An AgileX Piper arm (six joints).
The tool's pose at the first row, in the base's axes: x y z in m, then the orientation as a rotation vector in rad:
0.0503, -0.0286, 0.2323, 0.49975, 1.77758, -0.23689
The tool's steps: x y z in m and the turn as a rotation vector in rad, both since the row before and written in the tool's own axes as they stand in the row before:
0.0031, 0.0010, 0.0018, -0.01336, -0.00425, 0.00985
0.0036, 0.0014, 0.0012, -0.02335, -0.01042, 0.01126
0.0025, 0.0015, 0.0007, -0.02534, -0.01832, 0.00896
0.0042, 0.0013, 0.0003, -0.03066, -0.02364, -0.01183
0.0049, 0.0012, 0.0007, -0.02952, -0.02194, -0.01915
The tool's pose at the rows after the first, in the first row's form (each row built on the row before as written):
0.0517, -0.0278, 0.2290, 0.49800, 1.77111, -0.21892
0.0527, -0.0263, 0.2254, 0.48913, 1.75841, -0.19243
0.0535, -0.0247, 0.2230, 0.47546, 1.73850, -0.16763
0.0537, -0.0227, 0.2191, 0.43925, 1.71868, -0.15425
0.0541, -0.0208, 0.2144, 0.39809, 1.70193, -0.14686

